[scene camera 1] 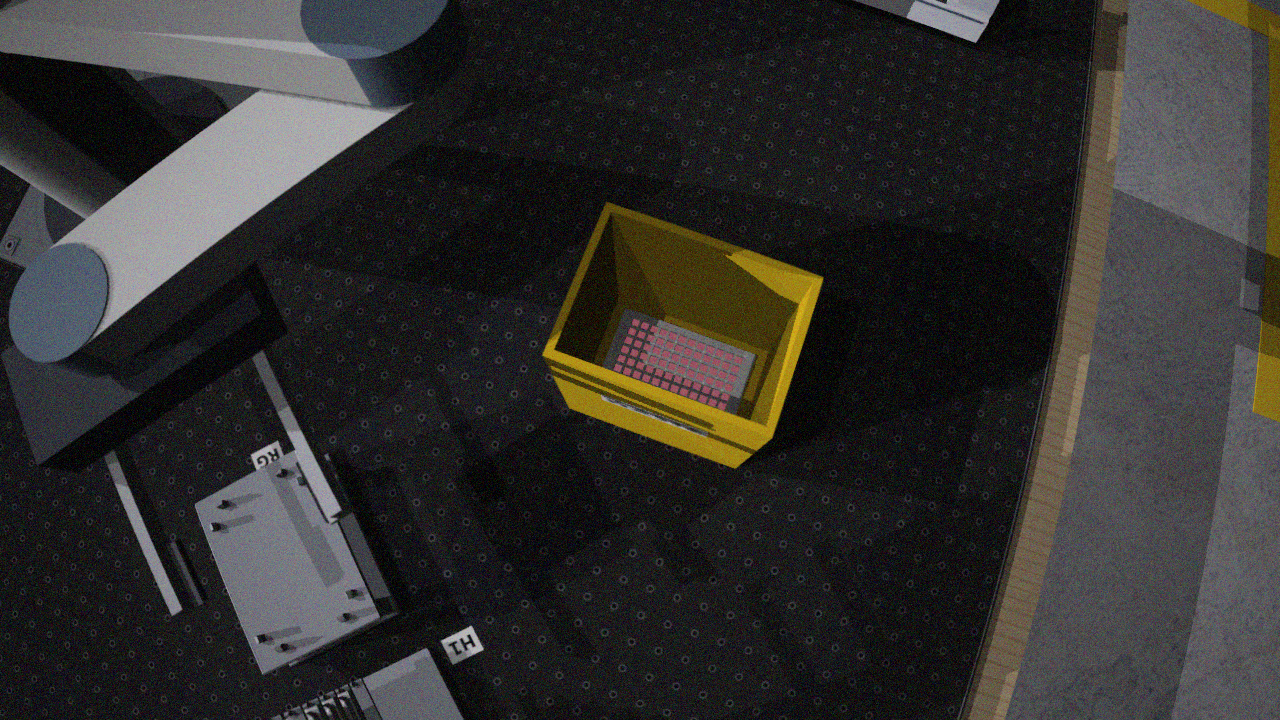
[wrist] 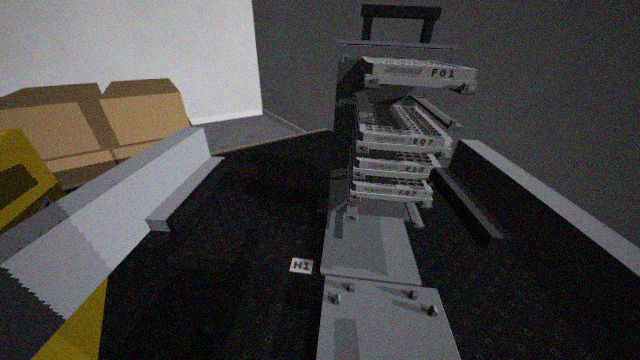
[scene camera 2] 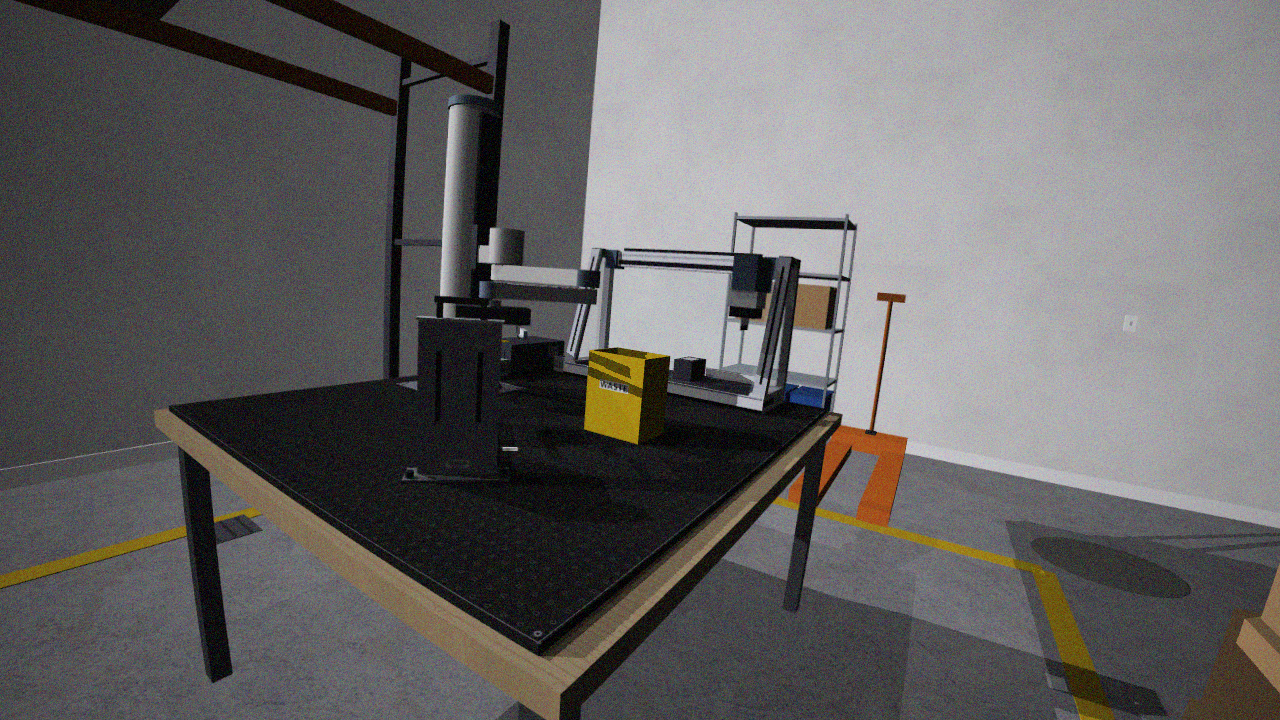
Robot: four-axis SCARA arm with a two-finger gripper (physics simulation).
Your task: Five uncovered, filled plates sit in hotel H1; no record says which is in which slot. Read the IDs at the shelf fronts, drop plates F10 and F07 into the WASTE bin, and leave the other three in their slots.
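Frame: origin at the arm's base, x ahead, y left, z up, level; metres.
Where they show: gripper, fingertip midpoint: [scene camera 1: 261,564] [wrist: 329,152].
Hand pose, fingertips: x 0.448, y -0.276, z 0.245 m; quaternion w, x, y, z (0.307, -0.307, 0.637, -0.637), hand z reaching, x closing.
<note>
Things, the pixels of their top centre, and the offset from my fingertips.
- lowest plate, middle of its top: [wrist: 384,160] dx +0.073, dy -0.153, dz -0.078 m
- yellow WASTE bin, middle of its top: [scene camera 1: 686,314] [scene camera 2: 630,353] dx +0.198, dy +0.250, dz -0.032 m
- plate with pink wells, middle of its top: [scene camera 1: 675,372] dx +0.198, dy +0.251, dz -0.212 m
- H1 tag, middle of its top: [scene camera 1: 462,645] [wrist: 301,265] dx +0.099, dy -0.043, dz -0.232 m
Hotel H1 [scene camera 1: 416,685] [scene camera 2: 459,394] [wrist: 400,260] stands ahead in the wrist view. Its top plate [wrist: 420,72] reads F01. Below an empty slot sits a plate [wrist: 400,142] that seems to read F07. Under it, another plate [wrist: 392,168] seems to read F10. The lowest plate [wrist: 392,191] has an ID too blurred to read surely. The yellow WASTE bin [scene camera 1: 590,394] [scene camera 2: 626,402] holds a plate with pink wells [scene camera 1: 684,358] on its floor. My gripper [scene camera 1: 255,564] [wrist: 329,152] is open and empty, its fingers apart above the RG stand, short of the hotel.
The grey RG stand [scene camera 1: 286,573] [wrist: 390,332] with small pegs lies between me and the hotel. The H1 tag [scene camera 1: 461,643] [wrist: 301,265] lies beside the hotel. A gantry machine [scene camera 2: 783,331] stands at the table's far side. Cardboard boxes [wrist: 145,110] stand beyond the table.
</note>
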